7 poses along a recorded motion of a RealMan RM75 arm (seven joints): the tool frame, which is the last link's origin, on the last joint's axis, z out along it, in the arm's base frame.
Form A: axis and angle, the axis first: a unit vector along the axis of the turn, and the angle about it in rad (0 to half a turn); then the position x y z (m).
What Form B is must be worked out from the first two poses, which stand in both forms.
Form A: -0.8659, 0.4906, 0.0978, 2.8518, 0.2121, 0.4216, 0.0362
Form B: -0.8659, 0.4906, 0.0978, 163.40, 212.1, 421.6, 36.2
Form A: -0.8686, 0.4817, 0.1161, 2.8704, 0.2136, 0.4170, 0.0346
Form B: -0.8686, 0.4817, 0.1161, 164.46, 213.6, 417.0, 34.6
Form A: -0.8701, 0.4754, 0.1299, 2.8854, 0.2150, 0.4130, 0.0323
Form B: -0.8701, 0.4754, 0.1299, 165.32, 215.0, 413.0, 32.3
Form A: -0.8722, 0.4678, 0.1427, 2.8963, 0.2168, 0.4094, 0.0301
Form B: -0.8722, 0.4678, 0.1427, 165.95, 216.8, 409.4, 30.1
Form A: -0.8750, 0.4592, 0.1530, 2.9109, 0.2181, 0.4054, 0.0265
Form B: -0.8750, 0.4592, 0.1530, 166.78, 218.1, 405.4, 26.5
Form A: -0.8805, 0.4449, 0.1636, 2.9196, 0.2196, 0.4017, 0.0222
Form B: -0.8805, 0.4449, 0.1636, 167.28, 219.6, 401.7, 22.2
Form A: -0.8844, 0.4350, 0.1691, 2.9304, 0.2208, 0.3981, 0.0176
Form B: -0.8844, 0.4350, 0.1691, 167.90, 220.8, 398.1, 17.6
